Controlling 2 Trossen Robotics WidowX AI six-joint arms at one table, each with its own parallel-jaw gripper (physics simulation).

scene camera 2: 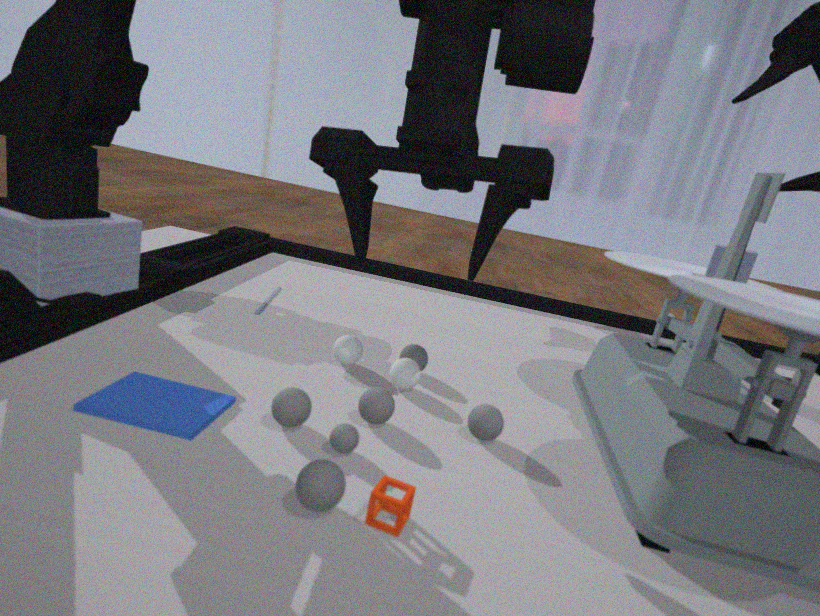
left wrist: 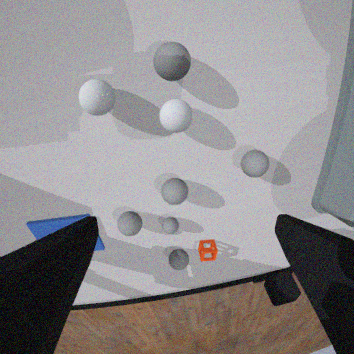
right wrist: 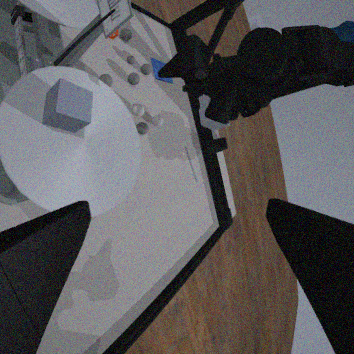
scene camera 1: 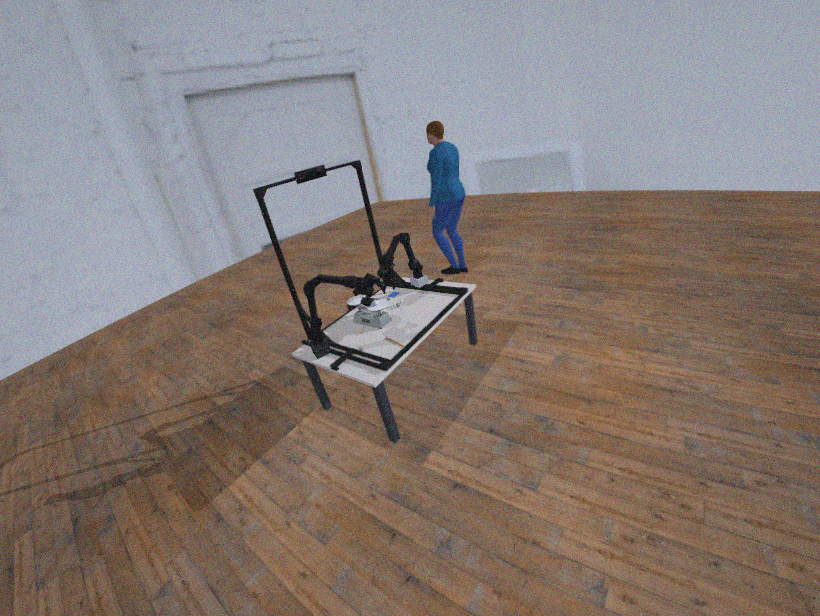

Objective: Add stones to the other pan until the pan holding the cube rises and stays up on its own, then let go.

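Seen in the pictures: left gripper, between the fingertips: (scene camera 2: pixel 414 271) (left wrist: pixel 188 224) (right wrist: pixel 171 81) (scene camera 1: pixel 389 291); right gripper, between the fingertips: (scene camera 2: pixel 754 144) (right wrist: pixel 179 208) (scene camera 1: pixel 376 292); left arm's base, origin of its link: (scene camera 2: pixel 52 210) (scene camera 1: pixel 418 276); right arm's base, origin of its link: (scene camera 1: pixel 318 341).
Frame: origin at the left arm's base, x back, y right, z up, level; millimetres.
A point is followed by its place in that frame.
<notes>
A grey-lilac cube (right wrist: pixel 70 105) @(z 86, x -566, y -188 mm) (scene camera 2: pixel 742 265) @(z 75, x -568, y -166 mm) sits on a white pan (right wrist: pixel 95 165) @(z 56, x -528, y -230 mm) of the balance (scene camera 2: pixel 729 503) @(z -46, x -570, y 19 mm) (left wrist: pixel 342 160) @(z -60, x -513, y -50 mm) (scene camera 1: pixel 372 319) @(z -31, x -596, y -187 mm). Part of the other white pan (right wrist: pixel 75 11) @(z 68, x -555, y -69 mm) (scene camera 2: pixel 762 299) @(z 68, x -558, y -24 mm) shows; its top is mostly hidden. I cannot tell which pan is lower. Several grey stones (scene camera 2: pixel 320 485) @(z -66, x -359, y 128 mm) (left wrist: pixel 172 61) @(z -60, x -322, y -114 mm) and two white stones (scene camera 2: pixel 348 349) @(z -69, x -273, y -72 mm) (left wrist: pixel 175 115) @(z -61, x -329, y -77 mm) lie on the table left of the balance in scene camera 2. My left gripper (scene camera 2: pixel 416 267) @(z 24, x -329, y -46 mm) (left wrist: pixel 188 224) @(z 24, x -329, y -46 mm) is open and empty above the far part of the stone area. My right gripper (right wrist: pixel 179 208) @(z 178, x -560, y -273 mm) is open and empty, high beside the cube's pan.
An orange open-framed cube (scene camera 2: pixel 377 523) @(z -85, x -391, y 114 mm) (left wrist: pixel 200 250) @(z -83, x -386, y 111 mm) stands beside the nearest grey stone. A blue flat block (scene camera 2: pixel 152 403) @(z -83, x -210, y 93 mm) lies left of the stones. A thin grey stick (scene camera 2: pixel 267 300) @(z -86, x -111, y -179 mm) lies farther back. A black rail (scene camera 2: pixel 556 305) @(z -73, x -411, y -521 mm) edges the table. A person (scene camera 1: pixel 445 172) stands behind the table.
</notes>
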